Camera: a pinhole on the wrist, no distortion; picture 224 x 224 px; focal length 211.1 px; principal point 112.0 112.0 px. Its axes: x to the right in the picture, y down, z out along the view. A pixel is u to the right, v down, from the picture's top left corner.
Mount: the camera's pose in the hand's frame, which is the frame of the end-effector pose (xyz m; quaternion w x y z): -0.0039 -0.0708 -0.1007 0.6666 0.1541 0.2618 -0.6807
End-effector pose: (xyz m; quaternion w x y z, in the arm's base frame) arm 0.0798 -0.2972 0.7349 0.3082 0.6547 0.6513 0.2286
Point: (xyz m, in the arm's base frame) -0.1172 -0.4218 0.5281
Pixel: outside the picture
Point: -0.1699 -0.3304 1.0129
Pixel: behind the camera
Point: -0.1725 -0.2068 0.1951
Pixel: 201.9 143.1
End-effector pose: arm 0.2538 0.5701 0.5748 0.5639 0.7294 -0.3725 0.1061
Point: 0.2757 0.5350 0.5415
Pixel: outside the picture
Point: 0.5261 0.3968 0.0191
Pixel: 189.4 68.4
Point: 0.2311 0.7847 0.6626
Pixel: behind the camera
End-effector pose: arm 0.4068 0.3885 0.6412 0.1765 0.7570 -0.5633 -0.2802
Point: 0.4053 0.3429 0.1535
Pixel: 66.1 143.1
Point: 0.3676 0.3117 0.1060
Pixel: 53.8 149.3
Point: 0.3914 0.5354 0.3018
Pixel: 70.4 45.5
